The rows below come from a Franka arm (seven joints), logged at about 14 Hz.
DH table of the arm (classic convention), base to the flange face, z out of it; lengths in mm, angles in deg. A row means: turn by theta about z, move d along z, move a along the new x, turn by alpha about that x. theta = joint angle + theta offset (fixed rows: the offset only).
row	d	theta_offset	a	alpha
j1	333	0	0	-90
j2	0	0	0	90
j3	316	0	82.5	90
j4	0	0	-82.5	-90
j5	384	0	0	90
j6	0	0	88	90
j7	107	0	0	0
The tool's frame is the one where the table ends.
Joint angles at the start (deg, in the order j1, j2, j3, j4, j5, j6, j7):
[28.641 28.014 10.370 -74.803 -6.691 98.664 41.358]
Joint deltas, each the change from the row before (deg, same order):
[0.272 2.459 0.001 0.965 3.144 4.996 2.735]
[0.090 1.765 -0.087 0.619 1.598 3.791 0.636]
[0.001 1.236 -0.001 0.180 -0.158 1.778 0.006]
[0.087 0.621 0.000 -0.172 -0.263 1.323 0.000]
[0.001 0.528 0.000 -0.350 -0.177 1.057 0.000]
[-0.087 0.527 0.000 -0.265 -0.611 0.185 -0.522]
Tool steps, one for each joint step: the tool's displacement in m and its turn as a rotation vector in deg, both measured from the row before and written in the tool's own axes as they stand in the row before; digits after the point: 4 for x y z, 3 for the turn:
[0.0087 -0.0168 0.0132 4.968 0.225 3.141]
[0.0078 -0.0086 0.0107 3.133 0.657 1.164]
[0.0047 -0.0025 0.0112 0.550 0.497 0.048]
[0.0016 -0.0019 0.0073 0.274 0.480 -0.139]
[0.0013 -0.0005 0.0080 0.077 0.187 -0.042]
[0.0013 0.0018 0.0085 -0.762 -0.084 -0.640]

